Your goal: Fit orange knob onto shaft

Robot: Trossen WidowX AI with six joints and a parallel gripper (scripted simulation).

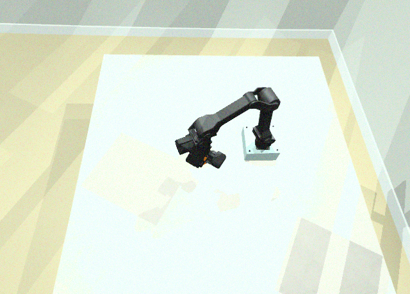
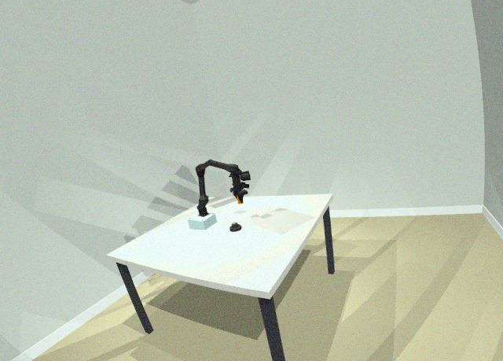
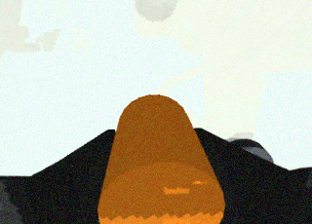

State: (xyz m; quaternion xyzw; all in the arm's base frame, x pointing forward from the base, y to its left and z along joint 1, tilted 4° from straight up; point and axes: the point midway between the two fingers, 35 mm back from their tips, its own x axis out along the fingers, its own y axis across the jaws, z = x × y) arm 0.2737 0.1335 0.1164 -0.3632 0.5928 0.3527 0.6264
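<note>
Right now my gripper tip is 4 cm short of the round pedestal, 17 cm to the left of it and 11 cm above it. The rest, counted from my gripper tip: orange knob: 3 cm above.
</note>
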